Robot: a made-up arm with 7 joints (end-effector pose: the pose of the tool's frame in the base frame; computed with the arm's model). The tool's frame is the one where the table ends. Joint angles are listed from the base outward.
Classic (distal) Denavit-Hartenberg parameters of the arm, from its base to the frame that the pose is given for. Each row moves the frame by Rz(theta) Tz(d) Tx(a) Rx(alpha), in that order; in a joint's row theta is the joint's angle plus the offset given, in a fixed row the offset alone. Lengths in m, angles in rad.
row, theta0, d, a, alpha
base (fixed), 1.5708, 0.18, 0, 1.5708
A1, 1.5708, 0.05, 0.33, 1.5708
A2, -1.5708, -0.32, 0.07, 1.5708
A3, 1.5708, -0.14, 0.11, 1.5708
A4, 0, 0.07, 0.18, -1.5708
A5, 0, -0.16, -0.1, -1.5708
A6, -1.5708, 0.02, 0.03, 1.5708
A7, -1.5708, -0.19, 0, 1.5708
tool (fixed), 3.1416, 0.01, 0, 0
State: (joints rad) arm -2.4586 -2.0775 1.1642 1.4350 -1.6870 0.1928 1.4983
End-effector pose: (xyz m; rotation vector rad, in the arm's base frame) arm -0.0057 0.3312 -0.1449 -1.4265 -0.5185 2.5019
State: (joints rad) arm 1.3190 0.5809 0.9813 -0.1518 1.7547 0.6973 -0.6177
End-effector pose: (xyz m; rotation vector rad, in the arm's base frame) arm 0.3640 -0.6582 0.1543 0.8878 1.2633 -2.3809
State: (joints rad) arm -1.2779 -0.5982 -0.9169 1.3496 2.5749 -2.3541 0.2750
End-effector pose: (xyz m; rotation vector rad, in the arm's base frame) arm -0.1445 -0.1702 0.4961 -1.4180 -1.1446 -2.2202
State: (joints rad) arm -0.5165 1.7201 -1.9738 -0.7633 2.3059 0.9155 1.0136
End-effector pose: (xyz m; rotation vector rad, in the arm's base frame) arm 0.5097 -0.1643 0.6445 -0.9296 0.9541 -0.8883
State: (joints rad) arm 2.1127 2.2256 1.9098 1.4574 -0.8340 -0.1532 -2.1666
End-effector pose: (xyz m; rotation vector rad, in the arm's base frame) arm -0.1469 -0.0583 -0.1962 2.3882 -0.9043 0.1684
